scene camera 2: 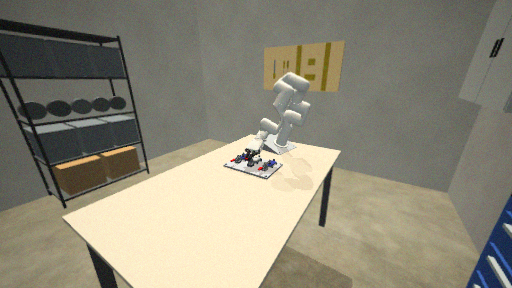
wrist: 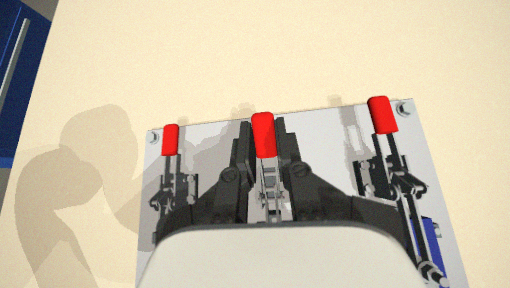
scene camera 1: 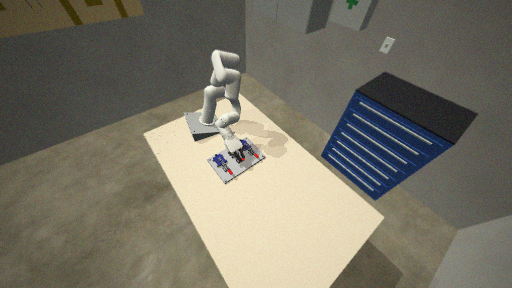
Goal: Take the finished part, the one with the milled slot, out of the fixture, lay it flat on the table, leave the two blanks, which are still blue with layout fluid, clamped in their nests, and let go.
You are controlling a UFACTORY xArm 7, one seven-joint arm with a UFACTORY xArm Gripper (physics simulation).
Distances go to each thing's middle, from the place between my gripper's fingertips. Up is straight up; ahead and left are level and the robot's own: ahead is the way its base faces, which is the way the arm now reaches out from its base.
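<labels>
Position of the fixture plate [scene camera 1: 237, 169] relative to my hand: 70 mm below it, 10 mm to the right of it, 70 mm behind it.
</labels>
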